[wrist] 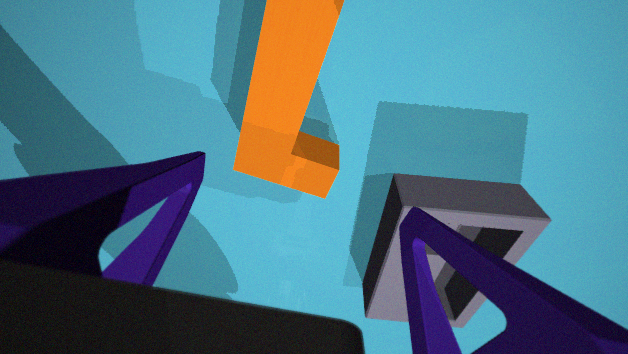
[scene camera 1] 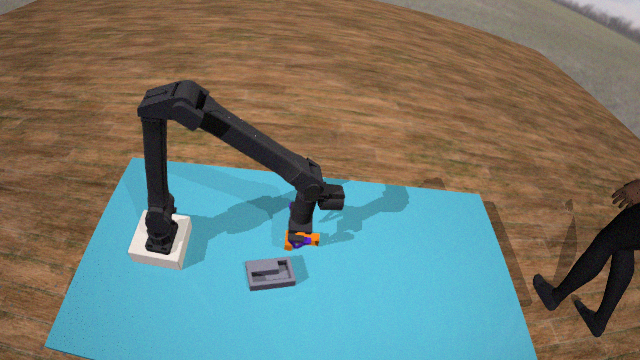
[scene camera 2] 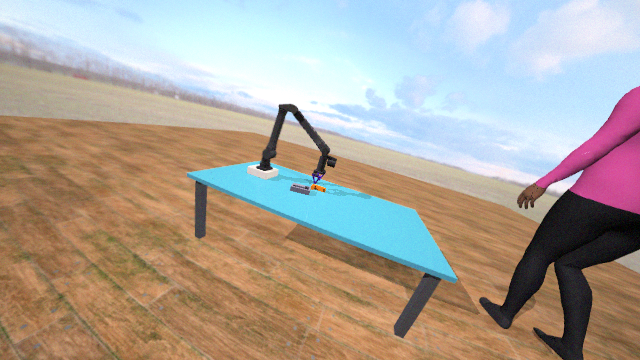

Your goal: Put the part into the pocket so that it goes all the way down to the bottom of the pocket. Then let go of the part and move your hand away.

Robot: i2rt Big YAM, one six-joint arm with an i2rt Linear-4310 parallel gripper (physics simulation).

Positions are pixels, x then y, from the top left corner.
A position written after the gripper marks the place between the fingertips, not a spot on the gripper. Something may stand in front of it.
The gripper (scene camera 1: 296,235) is open, with nothing in its grasp. Also in view: an orange L-shaped block (wrist: 291,49).
